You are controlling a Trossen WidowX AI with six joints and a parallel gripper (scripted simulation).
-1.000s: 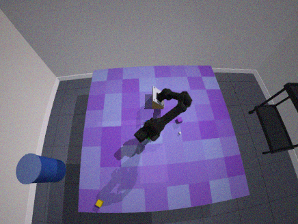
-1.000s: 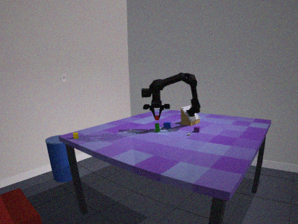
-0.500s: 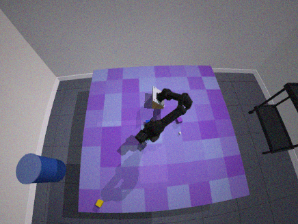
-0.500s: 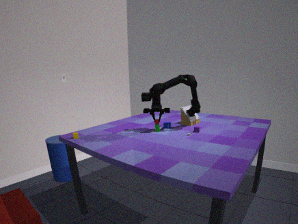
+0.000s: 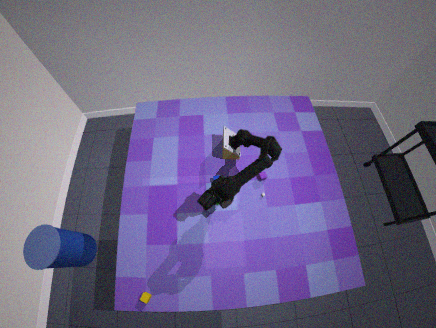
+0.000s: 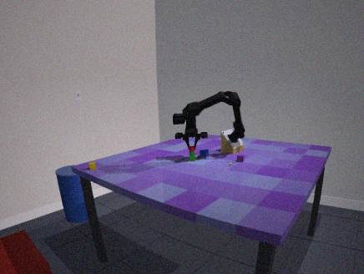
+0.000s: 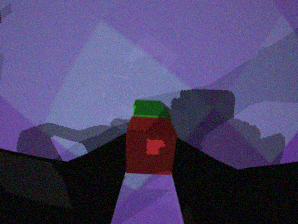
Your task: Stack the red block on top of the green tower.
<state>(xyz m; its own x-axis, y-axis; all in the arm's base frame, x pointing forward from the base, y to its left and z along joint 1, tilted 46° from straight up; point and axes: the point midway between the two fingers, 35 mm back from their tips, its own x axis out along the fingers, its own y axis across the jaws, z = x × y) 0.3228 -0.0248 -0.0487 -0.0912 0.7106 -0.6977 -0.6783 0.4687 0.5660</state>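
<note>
Now: the small red block 1 cm above my gripper tip. The rest, counted from my gripper tip: tiny dark piece 6 cm below, 6 cm behind, 1 cm to the right; small white ball 25 cm to the left, 6 cm below, 6 cm behind; blue block 11 cm behind, 5 cm below, 1 cm to the right.
</note>
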